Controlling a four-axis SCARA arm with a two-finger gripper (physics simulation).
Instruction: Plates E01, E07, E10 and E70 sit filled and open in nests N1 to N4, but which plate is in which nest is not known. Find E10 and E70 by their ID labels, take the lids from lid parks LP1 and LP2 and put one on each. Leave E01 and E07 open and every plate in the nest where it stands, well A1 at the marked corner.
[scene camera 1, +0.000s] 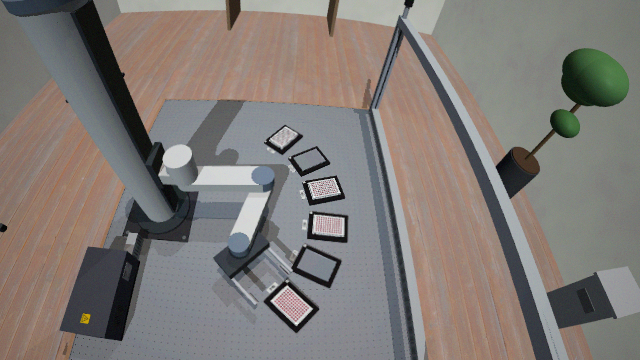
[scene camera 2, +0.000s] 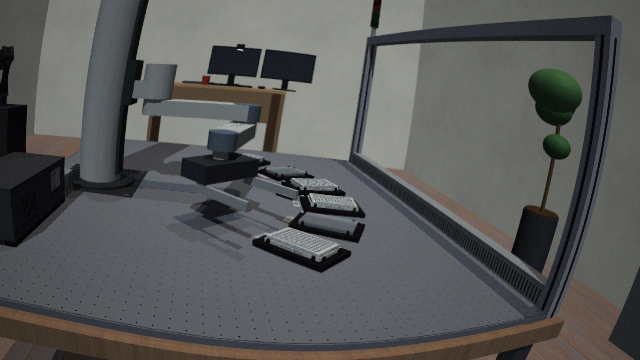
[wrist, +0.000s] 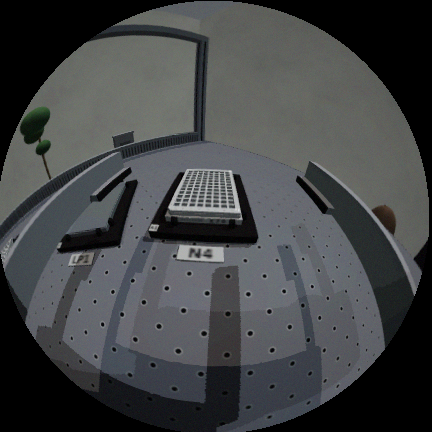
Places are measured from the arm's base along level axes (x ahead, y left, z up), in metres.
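Pixels of known places: gripper, fingertip midpoint: (scene camera 1: 274, 288) (scene camera 2: 273, 201) (wrist: 212, 157); arm's base, origin of the base link: (scene camera 1: 163, 209) (scene camera 2: 99, 182).
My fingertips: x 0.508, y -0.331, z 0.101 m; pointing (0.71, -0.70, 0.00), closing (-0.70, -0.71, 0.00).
Ahead of a thing's pixels: the offset from my fingertips to its top centre. "spot": to the spot under its first point.
My gripper (scene camera 1: 272, 287) (scene camera 2: 272, 200) (wrist: 212, 157) is open and empty, low over the table on the inner side of nest N4 @(spot: dz -0.076, dx -0.028, dy -0.028 m) (wrist: 247, 232), its fingers pointing towards it. An open plate @(dz -0.062, dx +0.060, dy -0.045 m) (scene camera 1: 291, 304) (scene camera 2: 302, 242) (wrist: 204, 192) sits flat in N4; its front ID label is too blurred to read surely. A small corner tag @(spot: dz -0.076, dx +0.040, dy +0.046 m) (wrist: 154, 228) is at the nest's near left. A clear lid @(dz -0.070, dx +0.155, dy +0.111 m) (scene camera 1: 316, 265) (scene camera 2: 327, 223) (wrist: 100, 215) lies in LP1, partly behind the left finger in the wrist view. Further along stand open plates @(dz -0.062, dx +0.208, dy +0.279 m) (scene camera 1: 327, 226) @(dz -0.062, dx +0.197, dy +0.460 m) (scene camera 1: 324, 189) @(dz -0.062, dx +0.006, dy +0.756 m) (scene camera 1: 284, 137) and another lid @(dz -0.070, dx +0.135, dy +0.625 m) (scene camera 1: 309, 160) (scene camera 2: 286, 171); their IDs are unreadable.
The nests and lid parks form an arc around the arm's column (scene camera 1: 120, 125) (scene camera 2: 107, 95). A dark control box @(spot: dz +0.027, dx -0.593, dy -0.077 m) (scene camera 1: 102, 292) (scene camera 2: 30, 192) stands beside the column. A framed screen (scene camera 1: 395, 240) (scene camera 2: 602, 125) runs along the table's far side from the column.
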